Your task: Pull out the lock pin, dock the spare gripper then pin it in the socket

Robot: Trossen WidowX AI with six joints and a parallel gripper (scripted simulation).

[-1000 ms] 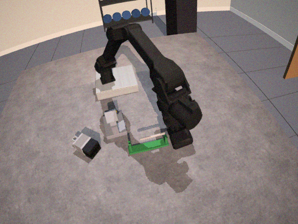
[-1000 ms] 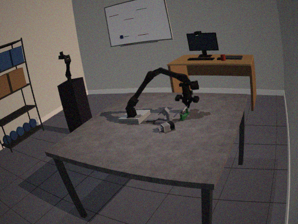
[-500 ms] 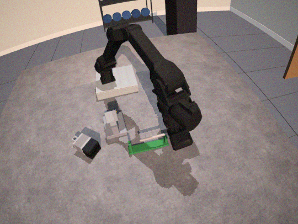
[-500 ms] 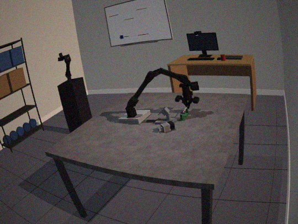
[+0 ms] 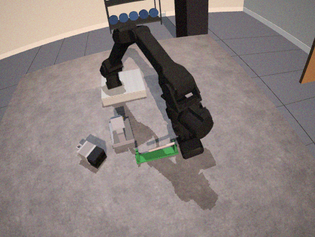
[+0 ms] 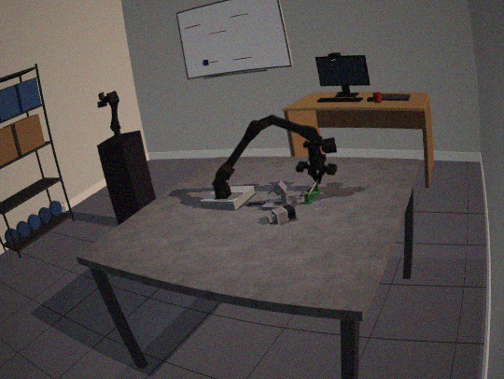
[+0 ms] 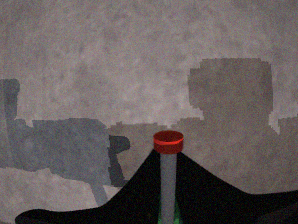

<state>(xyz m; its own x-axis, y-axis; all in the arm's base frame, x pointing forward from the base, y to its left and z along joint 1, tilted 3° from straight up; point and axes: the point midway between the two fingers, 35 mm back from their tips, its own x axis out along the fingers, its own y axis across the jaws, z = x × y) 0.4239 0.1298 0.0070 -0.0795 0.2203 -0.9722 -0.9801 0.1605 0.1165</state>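
My gripper tip is 20 mm past the green cradle and 100 mm to the left of it. Also, from my gripper tip: mount socket: 140 mm behind, 180 mm to the right, 30 mm above; then spare gripper: 110 mm behind, 320 mm to the right.
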